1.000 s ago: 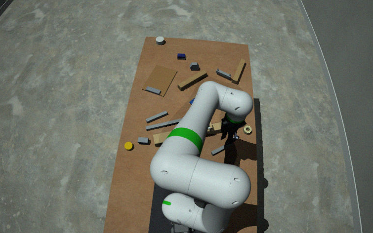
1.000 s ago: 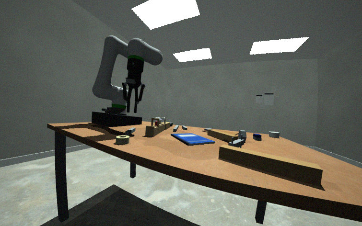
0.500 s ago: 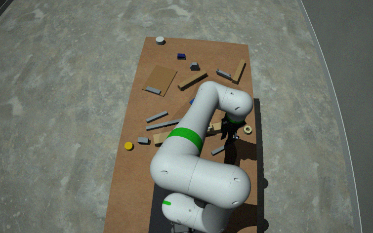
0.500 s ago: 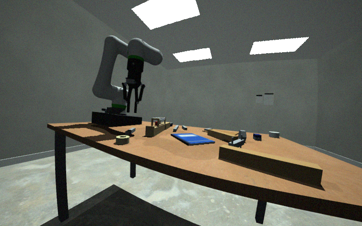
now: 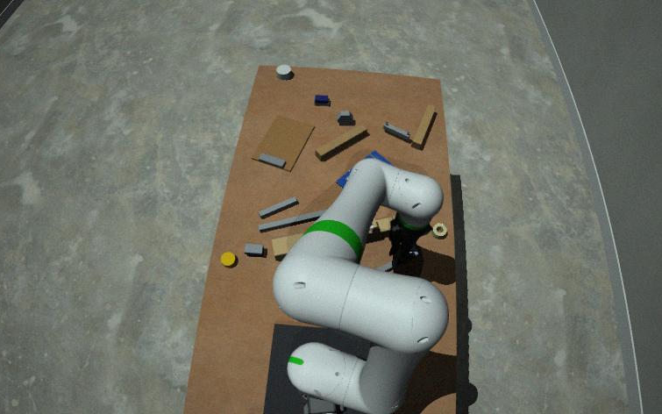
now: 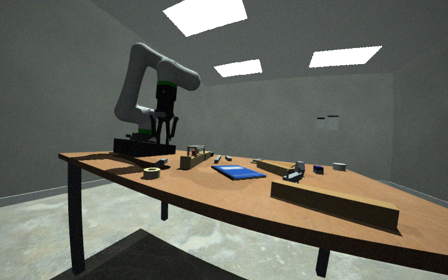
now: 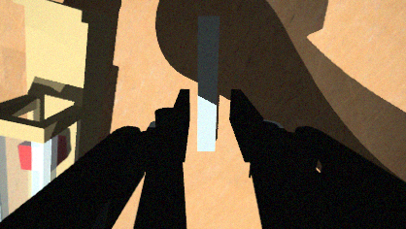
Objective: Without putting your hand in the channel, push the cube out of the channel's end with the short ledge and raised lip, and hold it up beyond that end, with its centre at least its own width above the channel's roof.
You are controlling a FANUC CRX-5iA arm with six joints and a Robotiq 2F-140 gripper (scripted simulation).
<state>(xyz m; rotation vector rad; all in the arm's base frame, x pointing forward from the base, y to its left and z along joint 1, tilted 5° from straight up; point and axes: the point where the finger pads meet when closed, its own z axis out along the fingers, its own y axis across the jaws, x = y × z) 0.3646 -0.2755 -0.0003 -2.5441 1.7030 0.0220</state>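
Right now my hand is 8 cm above the short grey bar. Round my hand: red cube: 12 cm ahead, 10 cm to the left, 4 cm below; wooden channel: 11 cm ahead, 15 cm to the left, 4 cm below; tape roll: 10 cm ahead, 18 cm to the right, 8 cm below.
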